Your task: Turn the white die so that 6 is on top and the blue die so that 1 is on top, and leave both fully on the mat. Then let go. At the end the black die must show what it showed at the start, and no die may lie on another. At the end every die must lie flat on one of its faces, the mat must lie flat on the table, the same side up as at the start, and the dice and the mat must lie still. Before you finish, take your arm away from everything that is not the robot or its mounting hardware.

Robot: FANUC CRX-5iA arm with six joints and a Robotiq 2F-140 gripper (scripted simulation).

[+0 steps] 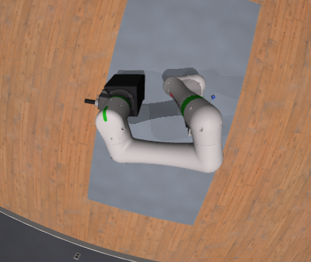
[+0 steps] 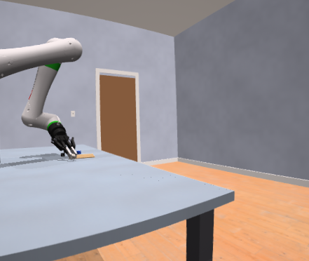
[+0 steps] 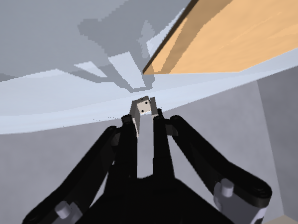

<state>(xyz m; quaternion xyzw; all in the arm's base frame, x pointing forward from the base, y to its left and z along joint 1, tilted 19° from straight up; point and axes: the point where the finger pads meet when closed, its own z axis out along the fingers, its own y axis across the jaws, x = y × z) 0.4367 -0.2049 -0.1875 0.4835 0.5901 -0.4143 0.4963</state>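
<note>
The white die is 20 mm to the right of my hand and 20 mm below it. Round my hand: blue die 240 mm to the left, 100 mm ahead, 30 mm below; black die 200 mm to the left, 30 mm below, 10 mm behind; tan mat 110 mm to the left, 80 mm ahead, 40 mm below.
</note>
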